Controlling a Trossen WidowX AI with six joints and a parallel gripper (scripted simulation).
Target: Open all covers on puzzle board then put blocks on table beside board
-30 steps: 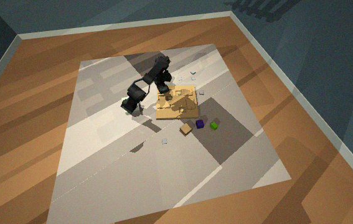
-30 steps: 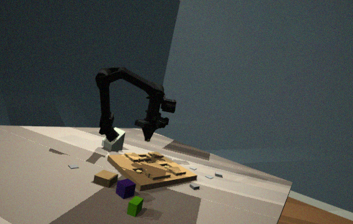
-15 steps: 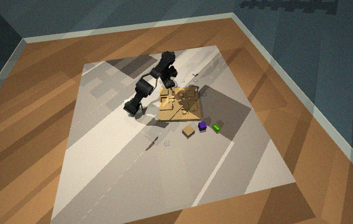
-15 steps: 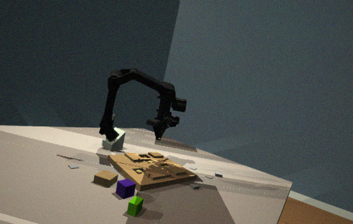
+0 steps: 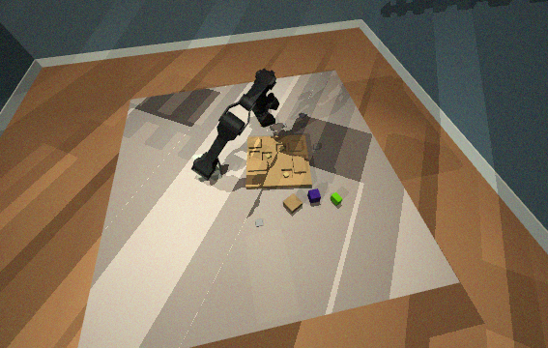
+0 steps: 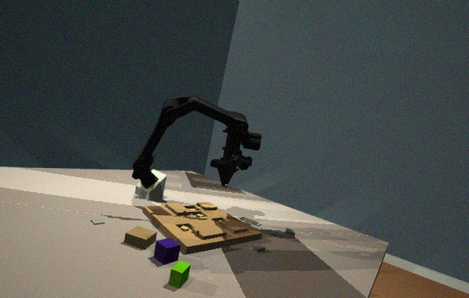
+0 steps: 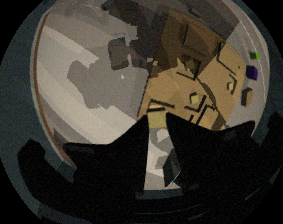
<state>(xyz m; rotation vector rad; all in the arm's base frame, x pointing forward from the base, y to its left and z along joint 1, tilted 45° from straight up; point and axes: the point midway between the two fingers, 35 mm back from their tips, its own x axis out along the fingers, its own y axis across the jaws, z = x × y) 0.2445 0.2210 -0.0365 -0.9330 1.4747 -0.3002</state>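
Now: the tan puzzle board 7 cm ahead of my gripper tip, 11 cm to the right of it and 10 cm below it. Also, from my gripper tip: purple block 21 cm ahead, 34 cm to the right, 10 cm below; then brown block 11 cm ahead, 37 cm to the right, 11 cm below; then green block 30 cm ahead, 36 cm to the right, 11 cm below.
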